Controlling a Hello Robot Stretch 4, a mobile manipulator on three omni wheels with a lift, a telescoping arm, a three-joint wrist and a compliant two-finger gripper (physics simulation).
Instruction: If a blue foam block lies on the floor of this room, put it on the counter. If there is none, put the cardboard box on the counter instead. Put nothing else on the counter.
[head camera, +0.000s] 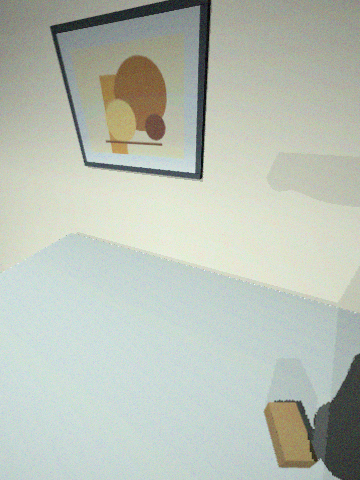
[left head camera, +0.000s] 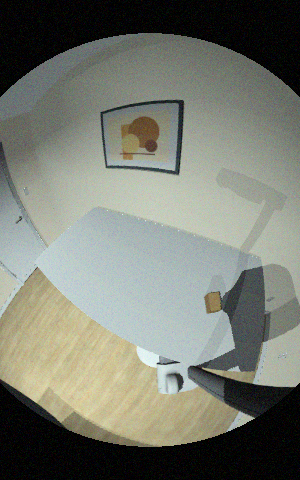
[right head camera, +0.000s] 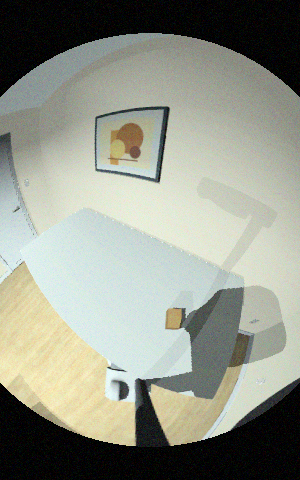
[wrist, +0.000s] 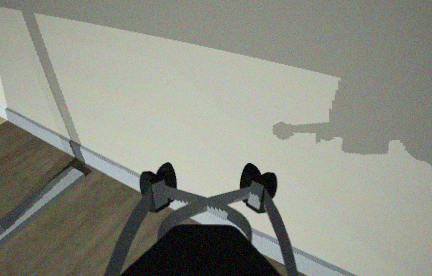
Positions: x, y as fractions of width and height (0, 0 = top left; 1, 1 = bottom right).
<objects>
My gripper shows in the wrist view (0.48, 0.65); in the head camera view it is hidden by a white table, in the left head camera view it is hidden by a white table, in the right head camera view it is hidden by a white table.
</objects>
